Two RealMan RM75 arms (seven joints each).
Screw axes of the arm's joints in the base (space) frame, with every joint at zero. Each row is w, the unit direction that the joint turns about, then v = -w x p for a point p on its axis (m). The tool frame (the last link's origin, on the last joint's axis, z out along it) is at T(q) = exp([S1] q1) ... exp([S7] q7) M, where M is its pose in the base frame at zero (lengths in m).
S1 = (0, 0, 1, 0.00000, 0.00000, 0.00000)
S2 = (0, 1, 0, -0.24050, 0.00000, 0.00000)
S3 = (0, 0, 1, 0.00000, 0.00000, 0.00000)
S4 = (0, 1, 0, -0.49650, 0.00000, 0.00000)
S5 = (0, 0, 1, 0.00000, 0.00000, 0.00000)
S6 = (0, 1, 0, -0.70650, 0.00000, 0.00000)
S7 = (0, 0, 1, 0.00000, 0.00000, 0.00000)
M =
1 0 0 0.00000
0 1 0 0.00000
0 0 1 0.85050
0 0 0 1
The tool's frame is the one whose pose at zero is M.
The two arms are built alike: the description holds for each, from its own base.
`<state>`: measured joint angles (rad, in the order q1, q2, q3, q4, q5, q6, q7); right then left.
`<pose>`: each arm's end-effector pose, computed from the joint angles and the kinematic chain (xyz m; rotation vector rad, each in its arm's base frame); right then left.
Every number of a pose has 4 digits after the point. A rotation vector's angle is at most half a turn.
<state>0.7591 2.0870 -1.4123 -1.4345 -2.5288 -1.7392 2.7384 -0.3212 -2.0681 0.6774 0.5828 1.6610 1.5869 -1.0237</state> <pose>0.1074 0.3488 -0.0021 -2.6900 0.9164 -0.5021 -0.3041 0.2873 0.0241 -2.3854 -0.4252 -0.9051</pose>
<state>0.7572 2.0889 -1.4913 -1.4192 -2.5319 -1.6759 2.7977 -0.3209 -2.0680 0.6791 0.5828 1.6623 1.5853 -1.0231</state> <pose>0.1048 0.3480 -0.0173 -2.6673 0.9174 -0.5108 -0.3043 0.2872 0.0237 -2.3875 -0.4254 -0.9019</pose>
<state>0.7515 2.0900 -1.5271 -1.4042 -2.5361 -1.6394 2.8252 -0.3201 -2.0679 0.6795 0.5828 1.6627 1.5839 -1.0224</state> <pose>0.1069 0.3478 -0.0250 -2.6508 0.9296 -0.5137 -0.3047 0.2870 0.0237 -2.3873 -0.4261 -0.8994</pose>
